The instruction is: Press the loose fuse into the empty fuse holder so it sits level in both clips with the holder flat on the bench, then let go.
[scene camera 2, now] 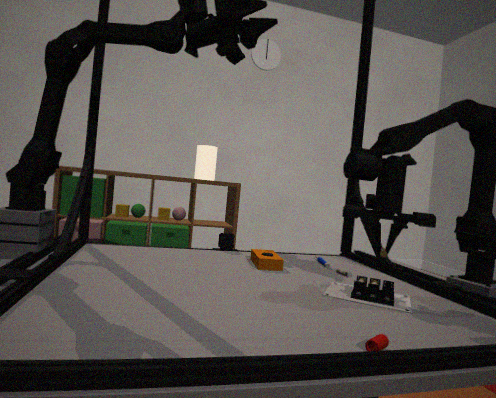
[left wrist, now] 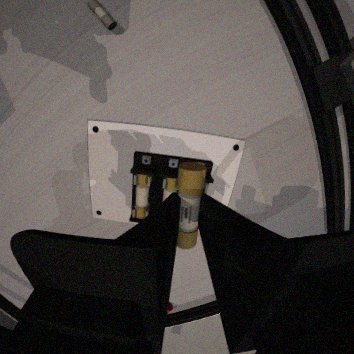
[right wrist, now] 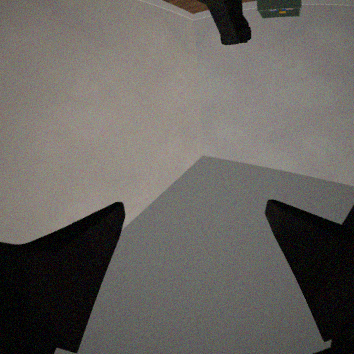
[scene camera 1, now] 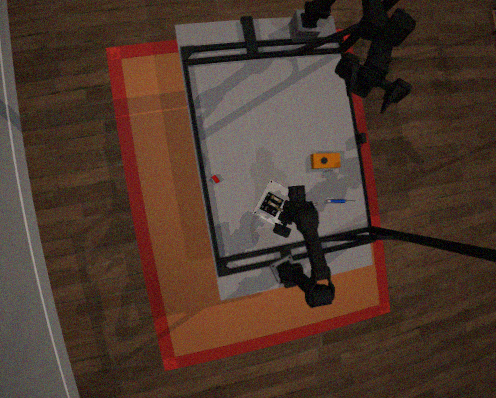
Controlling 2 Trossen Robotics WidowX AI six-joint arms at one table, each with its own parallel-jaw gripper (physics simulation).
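Places are measured from the left arm's base along level axes (x ahead, y right, z down), in millimetres.
Where they show: left gripper, fingertip midpoint: (scene camera 2: 382, 254) (left wrist: 187, 199) (scene camera 1: 283, 211); right gripper, fingertip midpoint: (scene camera 2: 272, 12) (right wrist: 196, 208) (scene camera 1: 365, 104); left arm's base at its link origin: (scene camera 2: 478, 280) (scene camera 1: 285, 269); right arm's base at its link origin: (scene camera 2: 26, 208) (scene camera 1: 308, 20).
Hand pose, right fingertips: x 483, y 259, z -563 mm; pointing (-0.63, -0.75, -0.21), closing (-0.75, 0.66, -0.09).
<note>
Things, the pixels of their top centre, and the offset from my right fingertips.
- fuse at its top centre: (left wrist: 189, 215) (scene camera 2: 383, 248) dx -234, dy -172, dz +501 mm
- black fuse holder at its top centre: (left wrist: 157, 197) (scene camera 2: 369, 280) (scene camera 1: 275, 202) dx -199, dy -173, dz +568 mm
- small grey fuse-like cylinder at its top centre: (left wrist: 99, 10) (scene camera 2: 342, 270) dx -290, dy -7, dz +593 mm
- blue screwdriver at its top centre: (scene camera 2: 321, 258) (scene camera 1: 341, 201) dx -333, dy +122, dz +589 mm
- orange box at its top centre: (scene camera 2: 266, 252) (scene camera 1: 327, 160) dx -132, dy +126, dz +569 mm
- red cylinder at its top centre: (scene camera 2: 378, 337) (scene camera 1: 215, 179) dx +0, dy -360, dz +585 mm
The fuse (left wrist: 189, 212) (scene camera 2: 383, 253), with brass caps and a clear printed middle, is held in my left gripper (left wrist: 187, 199), which is shut on it. It is above the bench, apart from the holder in scene camera 2. The black fuse holder (left wrist: 156, 172) (scene camera 2: 372, 293) (scene camera 1: 272, 204) lies on its white plate (left wrist: 107, 200) (scene camera 2: 337, 291), flat on the bench. Brass-capped fuses sit in its left and middle slots in the left wrist view; the held fuse and fingers hide most of the right slot. My right gripper (right wrist: 196, 208) (scene camera 2: 271, 14) is open and empty, high up.
A small grey fuse-like cylinder (left wrist: 102, 15) (scene camera 2: 342, 272), a blue screwdriver (scene camera 1: 336, 201) (scene camera 2: 321, 261) and an orange box (scene camera 1: 334, 160) (scene camera 2: 267, 262) lie beyond the holder in scene camera 2. A red cylinder (scene camera 1: 215, 179) (scene camera 2: 377, 343) lies near the bench edge. Black frame bars border the bench.
</note>
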